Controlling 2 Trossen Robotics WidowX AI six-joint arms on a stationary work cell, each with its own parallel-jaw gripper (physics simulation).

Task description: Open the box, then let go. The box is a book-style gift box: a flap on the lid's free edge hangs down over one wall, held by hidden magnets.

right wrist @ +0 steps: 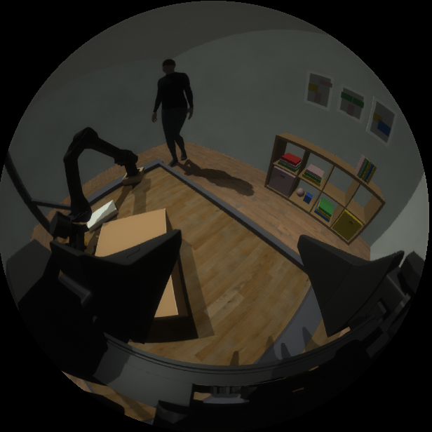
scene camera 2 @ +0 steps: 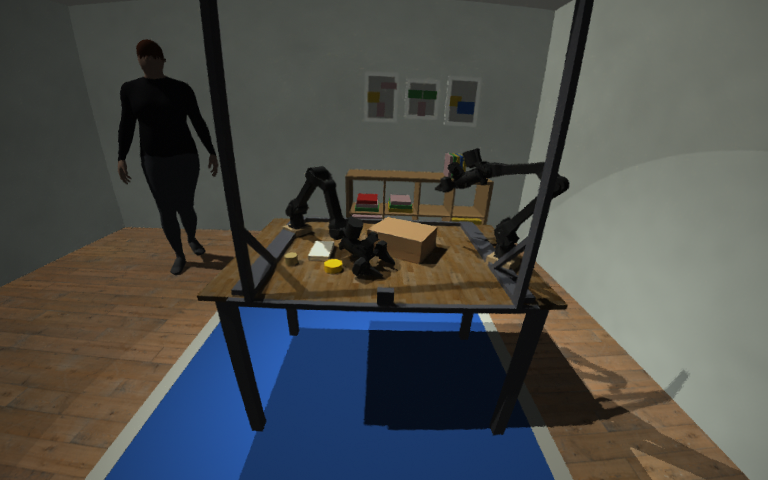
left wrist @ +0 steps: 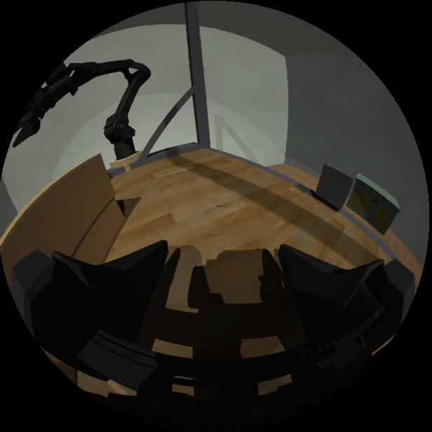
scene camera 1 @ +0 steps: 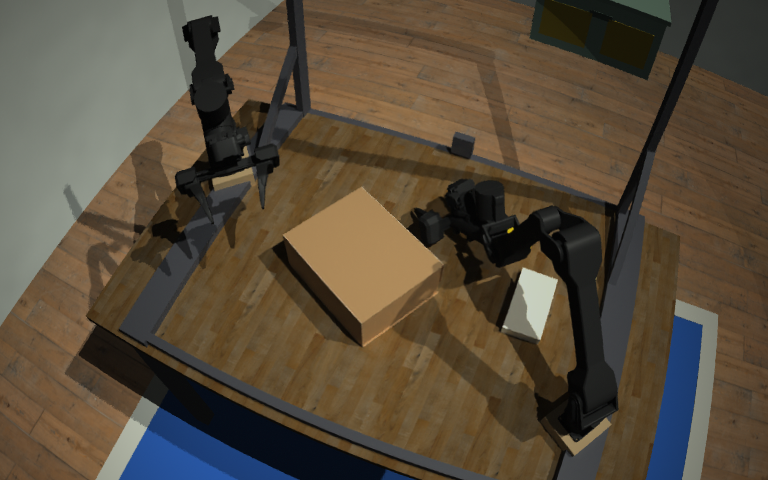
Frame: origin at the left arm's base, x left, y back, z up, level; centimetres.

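Where they show: left gripper, fingertip midpoint: [scene camera 2: 388, 269] [scene camera 1: 431, 201]; right gripper, fingertip midpoint: [scene camera 2: 441, 188] [scene camera 1: 237, 216]; left arm's base at its link origin: [scene camera 2: 297, 226] [scene camera 1: 578, 420].
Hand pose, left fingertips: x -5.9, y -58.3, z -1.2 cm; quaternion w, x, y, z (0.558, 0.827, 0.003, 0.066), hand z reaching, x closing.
Observation:
Each offset is from my left fingertips to the top centre of the thing.
The tan box {dx +22.2, dy +7.9, dz +8.0 cm} [scene camera 1: 362, 254] [scene camera 2: 404, 239] [left wrist: 65, 220] [right wrist: 137, 230] stands mid-table with its lid down flat. In the left wrist view a line runs lengthwise across its near wall, apparently the flap's lower edge. My left gripper [scene camera 1: 438, 209] [scene camera 2: 380, 264] [left wrist: 225, 248] is open and empty, low over the table beside the wall that faces the upper right in scene camera 1. One finger is close to that wall; contact cannot be told. My right gripper [scene camera 1: 237, 215] [right wrist: 243, 238] is open and empty, raised and away from the box, at the upper left in scene camera 1.
A white block {dx -2.6, dy +32.1, dz +0.2 cm} [scene camera 1: 535, 300] [scene camera 2: 321, 249] lies near the left arm. A yellow disc {dx -9.9, dy +18.4, dz +0.7 cm} [scene camera 2: 333, 266] and a small tan cylinder {dx -16.7, dy +34.6, dz +1.5 cm} [scene camera 2: 291, 259] are near it. A dark block {dx -16.3, dy -9.8, dz +3.9 cm} [scene camera 1: 463, 144] [scene camera 2: 385, 296] [left wrist: 334, 186] sits on the table's edge. Frame posts [scene camera 2: 224, 169] rise at the table's sides.

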